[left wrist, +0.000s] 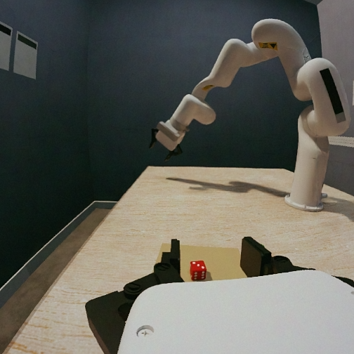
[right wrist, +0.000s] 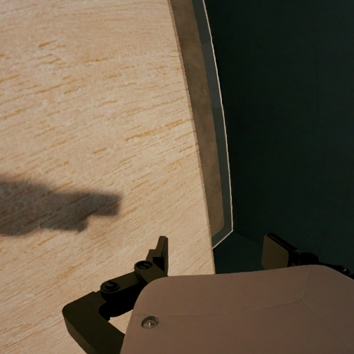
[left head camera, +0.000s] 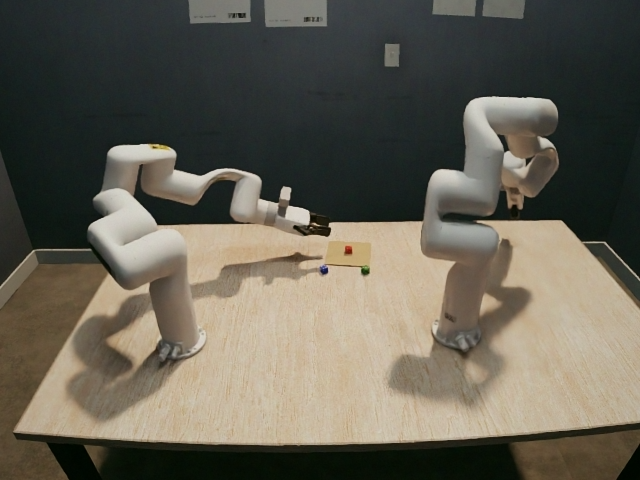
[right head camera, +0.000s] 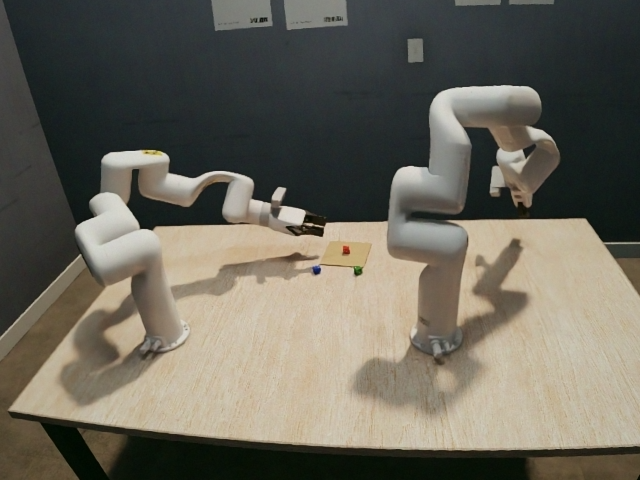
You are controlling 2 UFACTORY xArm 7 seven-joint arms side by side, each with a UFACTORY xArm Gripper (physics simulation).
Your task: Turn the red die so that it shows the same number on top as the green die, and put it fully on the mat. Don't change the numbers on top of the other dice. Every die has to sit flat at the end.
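Places are measured from the left arm's base along level axes (x ahead, y up, z right), in millimetres.
Pixels of known places: left gripper, fingertip midpoint: (left head camera: 329, 227) (right head camera: 325, 227); right gripper, fingertip midpoint: (left head camera: 515, 205) (right head camera: 526, 203); left arm's base, link origin: (left head camera: 181, 342) (right head camera: 167, 336); right arm's base, link origin: (left head camera: 455, 332) (right head camera: 436, 336).
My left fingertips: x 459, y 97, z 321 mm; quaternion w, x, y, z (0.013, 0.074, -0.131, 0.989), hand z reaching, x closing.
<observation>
For each thing: its top centre in the pictures, then the offset to it from my left fingertips. Level surfaces: height alone.
- red die, top centre: (right head camera: 346, 247) (left head camera: 348, 247) dx +8, dy -73, dz +60 mm
- tan mat, top centre: (right head camera: 346, 253) (left head camera: 348, 253) dx +5, dy -93, dz +60 mm
- green die, top centre: (right head camera: 357, 267) (left head camera: 365, 267) dx -94, dy -77, dz +119 mm
- blue die, top centre: (right head camera: 316, 266) (left head camera: 324, 266) dx -105, dy -77, dz -5 mm
- table, surface height: dy -97 mm
The red die (left head camera: 348, 250) (right head camera: 346, 250) (left wrist: 198, 270) sits flat on the tan mat (left head camera: 336, 259) (right head camera: 332, 259) (left wrist: 225, 254), inside its edges. In the left wrist view its side shows six pips; its top pips are too small to read surely. The green die (left head camera: 365, 269) (right head camera: 357, 270) sits off the mat's front edge, its top number unreadable. My left gripper (left head camera: 329, 225) (right head camera: 323, 227) (left wrist: 210, 253) is open and empty, above and left of the mat, apart from the red die. My right gripper (left head camera: 514, 212) (right head camera: 523, 210) (right wrist: 216, 251) is open and empty, high at the far right.
The blue die (left head camera: 324, 269) (right head camera: 316, 269) sits on the table (left head camera: 289, 361) (right head camera: 279, 361) near the mat's front left corner, level with the green die. Both arms stand on the table. A dark wall rises behind the table's back edge.
</observation>
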